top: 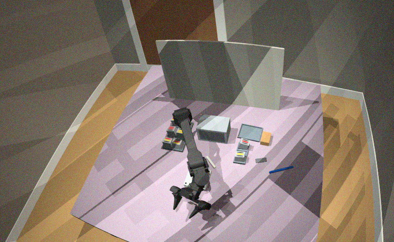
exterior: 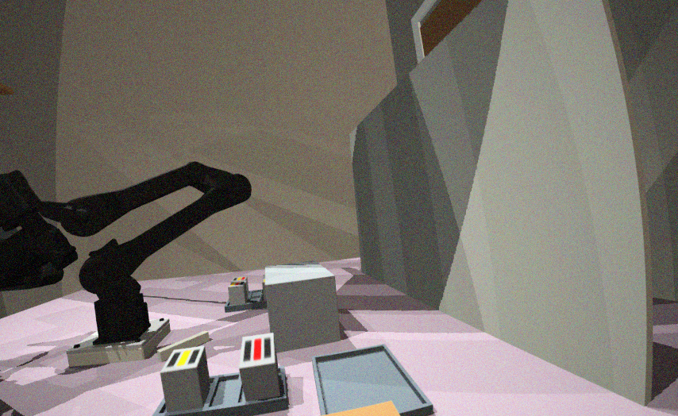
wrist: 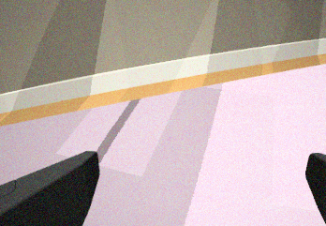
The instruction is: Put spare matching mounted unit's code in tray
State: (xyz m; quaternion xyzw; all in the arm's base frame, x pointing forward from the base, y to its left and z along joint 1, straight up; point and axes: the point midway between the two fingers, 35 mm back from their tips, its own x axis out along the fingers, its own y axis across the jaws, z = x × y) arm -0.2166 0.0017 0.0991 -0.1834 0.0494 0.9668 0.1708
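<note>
The slotted holder is 420 mm ahead of my gripper tip, 190 mm to the right of it and 100 mm below it. Round my gripper tip: blue stick 340 mm ahead, 420 mm to the right, 100 mm below; blue-grey tray 570 mm ahead, 220 mm to the right, 110 mm below; tan block 530 mm ahead, 320 mm to the right, 100 mm below.
</note>
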